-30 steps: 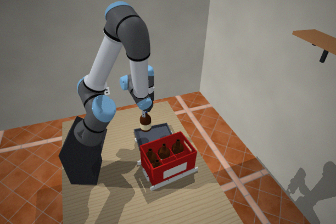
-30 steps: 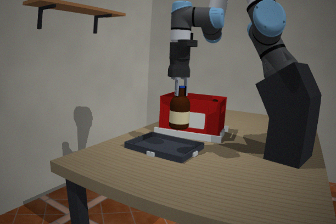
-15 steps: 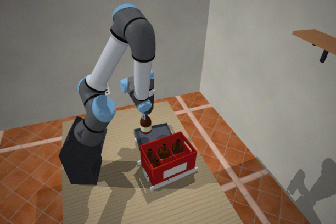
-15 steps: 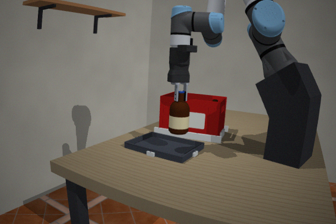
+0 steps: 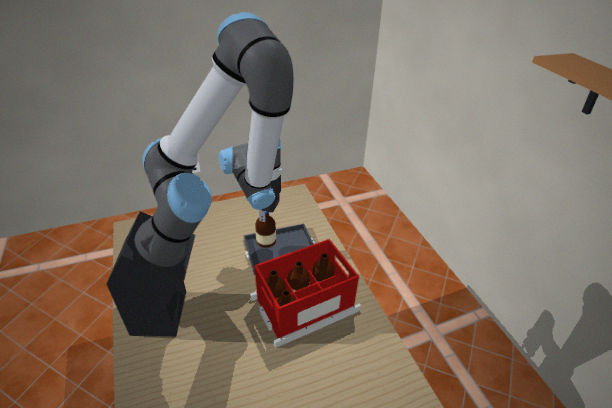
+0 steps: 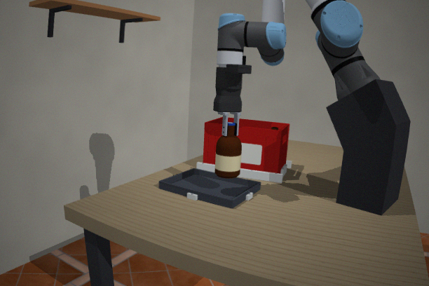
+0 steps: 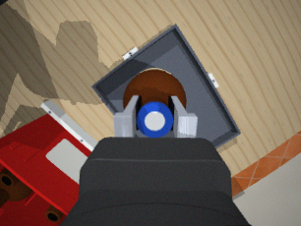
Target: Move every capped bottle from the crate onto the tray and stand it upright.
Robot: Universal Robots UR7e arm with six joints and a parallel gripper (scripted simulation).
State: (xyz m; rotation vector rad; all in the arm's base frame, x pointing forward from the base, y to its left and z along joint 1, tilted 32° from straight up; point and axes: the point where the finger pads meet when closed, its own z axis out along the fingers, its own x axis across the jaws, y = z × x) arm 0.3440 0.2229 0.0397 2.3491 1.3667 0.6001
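My hand is 18 cm above the dark grey tray and 6 cm short of it. Also, from my hand: red crate 27 cm to the right, 11 cm below, 9 cm ahead.
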